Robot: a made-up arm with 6 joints.
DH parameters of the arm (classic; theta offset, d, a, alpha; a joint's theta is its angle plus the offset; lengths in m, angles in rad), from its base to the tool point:
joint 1: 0 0.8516 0.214 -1.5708
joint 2: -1.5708 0 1.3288 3.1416
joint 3: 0 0 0.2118 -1.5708
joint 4: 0 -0.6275 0 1.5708
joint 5: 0 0 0 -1.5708
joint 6: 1.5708 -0.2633 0 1.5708
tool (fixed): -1.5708 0 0 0
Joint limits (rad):
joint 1: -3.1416..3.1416
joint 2: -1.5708..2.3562
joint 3: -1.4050..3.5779
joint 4: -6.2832..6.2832
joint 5: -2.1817..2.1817
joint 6: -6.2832..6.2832
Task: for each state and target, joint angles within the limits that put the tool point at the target. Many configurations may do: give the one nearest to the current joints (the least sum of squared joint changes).
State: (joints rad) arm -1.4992 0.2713 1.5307 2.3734 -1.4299 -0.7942
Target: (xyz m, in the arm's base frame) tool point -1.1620 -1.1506 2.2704
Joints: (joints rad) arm -2.2306 0.9348 1.4745 2.1982 -1.6230 -0.7942
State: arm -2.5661 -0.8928 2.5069 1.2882 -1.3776 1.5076
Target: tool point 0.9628 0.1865 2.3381
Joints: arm -3.1416 -0.3976 2.3041 0.8426 -1.2501 1.5076
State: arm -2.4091 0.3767 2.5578 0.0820 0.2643 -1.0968
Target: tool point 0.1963 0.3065 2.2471
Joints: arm -2.1378 0.2593 2.9415 0.0101 0.3729 -1.0968
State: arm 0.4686 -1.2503 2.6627 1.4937 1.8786 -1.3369
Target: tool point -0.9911 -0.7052 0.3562
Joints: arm 0.8260 -1.4950 2.6764 1.4631 1.8628 -1.3369
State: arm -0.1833 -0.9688 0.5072 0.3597 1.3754 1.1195
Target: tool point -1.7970 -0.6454 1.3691
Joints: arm 0.3728 -1.3956 0.8680 0.2261 1.1290 1.1195
